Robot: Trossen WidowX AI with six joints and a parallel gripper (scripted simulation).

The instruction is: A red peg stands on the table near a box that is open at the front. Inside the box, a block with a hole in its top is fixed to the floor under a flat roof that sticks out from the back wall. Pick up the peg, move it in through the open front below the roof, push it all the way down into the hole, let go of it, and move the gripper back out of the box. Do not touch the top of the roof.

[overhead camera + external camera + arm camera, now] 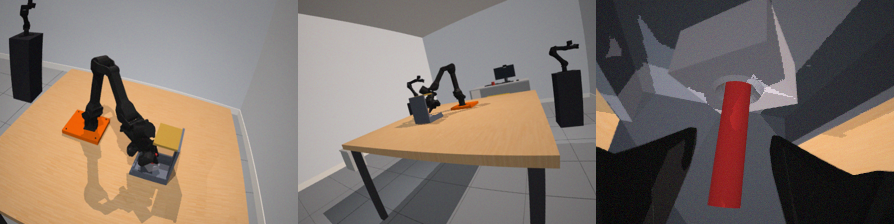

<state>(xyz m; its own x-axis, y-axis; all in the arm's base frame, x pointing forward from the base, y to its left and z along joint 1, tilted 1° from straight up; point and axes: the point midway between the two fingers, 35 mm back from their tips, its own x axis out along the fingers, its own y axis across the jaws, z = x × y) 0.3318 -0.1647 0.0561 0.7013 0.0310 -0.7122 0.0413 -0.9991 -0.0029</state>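
Right now the red peg is 2 cm behind my gripper tip. Also, from my gripper tip: yellow roof: 1 cm ahead, 1 cm to the right, 14 cm above; then back wall: 6 cm ahead, 1 cm to the right, 5 cm above.
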